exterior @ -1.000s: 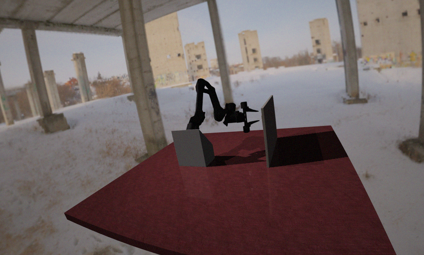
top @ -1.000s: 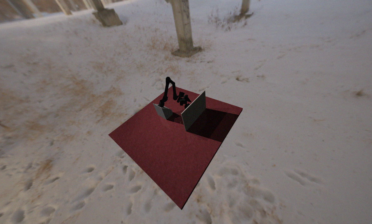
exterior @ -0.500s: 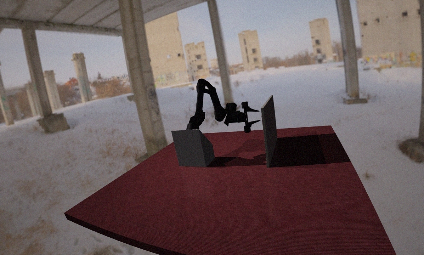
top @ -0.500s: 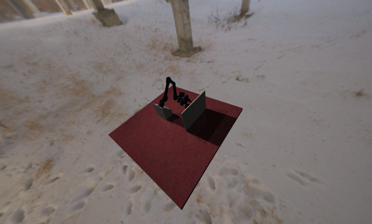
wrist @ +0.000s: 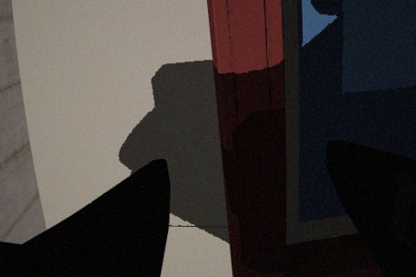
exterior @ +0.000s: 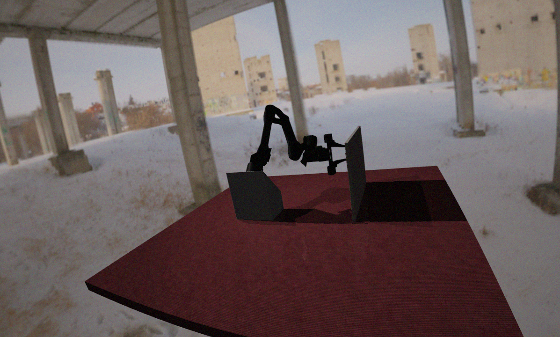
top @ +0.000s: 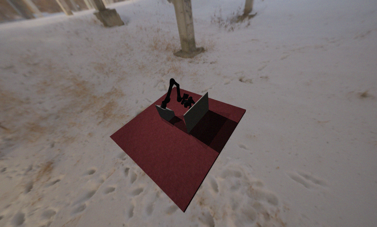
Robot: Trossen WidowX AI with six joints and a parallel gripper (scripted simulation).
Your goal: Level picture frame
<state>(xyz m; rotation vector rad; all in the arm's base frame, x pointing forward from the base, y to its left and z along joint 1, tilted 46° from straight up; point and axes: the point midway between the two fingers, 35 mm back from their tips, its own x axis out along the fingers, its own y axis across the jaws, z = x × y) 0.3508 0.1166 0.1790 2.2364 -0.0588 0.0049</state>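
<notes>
The picture frame lies 2 cm ahead of my gripper tip, 1 cm to the right of it and 5 cm below it. From my gripper tip the other things lie so: wall panel (3 cm ahead, 3 cm to the right, 6 cm below).
</notes>
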